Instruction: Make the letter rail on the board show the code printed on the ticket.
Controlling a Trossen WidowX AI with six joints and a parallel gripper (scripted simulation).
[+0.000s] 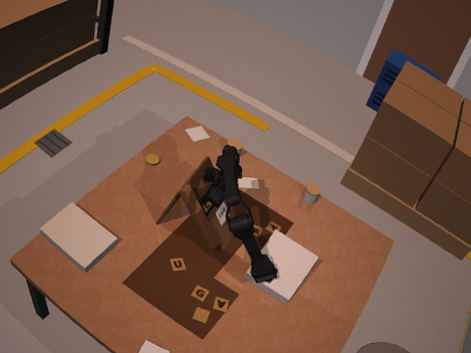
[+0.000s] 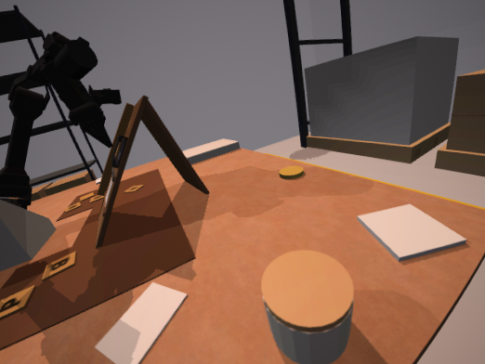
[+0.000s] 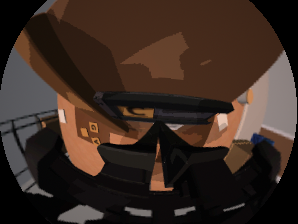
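The white ticket lies 90 mm below my gripper tip, 40 mm to the right of it and 40 mm behind it. From my gripper tip the other things lie so: dark mat (190 mm below, 130 mm behind, 70 mm to the left); yellow disc (430 mm ahead, 180 mm below, 160 mm to the right); white card (370 mm to the right, 190 mm below).
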